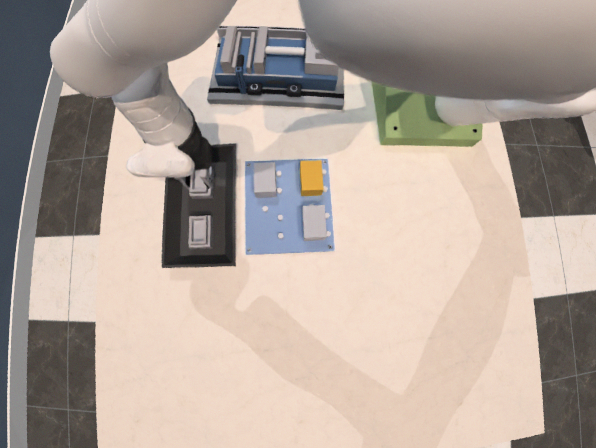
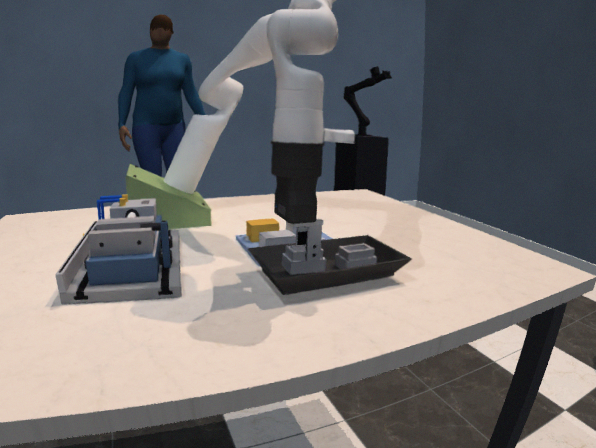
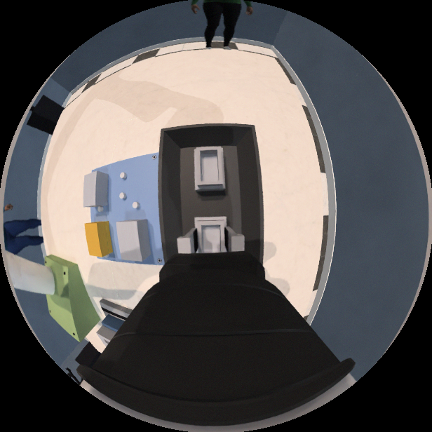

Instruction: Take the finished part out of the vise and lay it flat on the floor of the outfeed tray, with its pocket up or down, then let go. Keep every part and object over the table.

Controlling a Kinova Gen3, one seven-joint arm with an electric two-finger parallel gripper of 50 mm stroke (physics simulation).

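Where they show: gripper, fingertip midpoint: (image 1: 200,183) (image 2: 307,255); arm's base, link origin: (image 1: 455,104) (image 2: 178,187).
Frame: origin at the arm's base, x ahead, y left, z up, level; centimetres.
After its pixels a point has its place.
My gripper (image 3: 210,235) (image 2: 306,250) @(z -2.9, x 53.2, y 11.8 cm) is shut on the finished part (image 1: 201,188) @(z -3.0, x 53.1, y 12.8 cm) (image 2: 295,264) @(z -3.3, x 55.0, y 8.8 cm) (image 3: 210,221), a grey stepped block with its pocket up. The part is level, low inside the black outfeed tray (image 1: 170,250) @(z -4.1, x 59.9, y 23.9 cm) (image 2: 285,287) @(z -5.0, x 58.7, y 5.4 cm) (image 3: 160,165), at the end nearer the vise; whether its underside touches the floor is hard to tell. A second grey part (image 1: 200,231) @(z -3.9, x 53.8, y 20.9 cm) (image 2: 356,256) @(z -3.4, x 55.6, y 19.8 cm) (image 3: 209,168) lies flat in the tray, pocket up, apart from the held one. The vise (image 1: 280,80) @(z -2.4, x 35.9, y -9.5 cm) (image 2: 122,270) @(z -3.0, x 48.9, y -17.2 cm) stands behind the tray, with no part visible between its jaws.
A blue plate (image 1: 292,245) @(z -6.4, x 36.9, y 24.9 cm) (image 3: 150,175) beside the tray bears white pegs, two grey blocks (image 1: 314,222) @(z -2.8, x 32.5, y 21.6 cm) (image 1: 264,178) @(z -2.8, x 40.9, y 12.2 cm) and an orange block (image 1: 311,177) @(z -2.8, x 32.0, y 12.9 cm) (image 2: 262,230) @(z -4.1, x 33.9, y 11.6 cm) (image 3: 98,239). The green arm base (image 1: 420,132) @(z -2.7, x 8.2, y 5.0 cm) (image 2: 165,205) @(z -1.4, x 15.0, y -5.7 cm) (image 3: 75,300) stands farther back.
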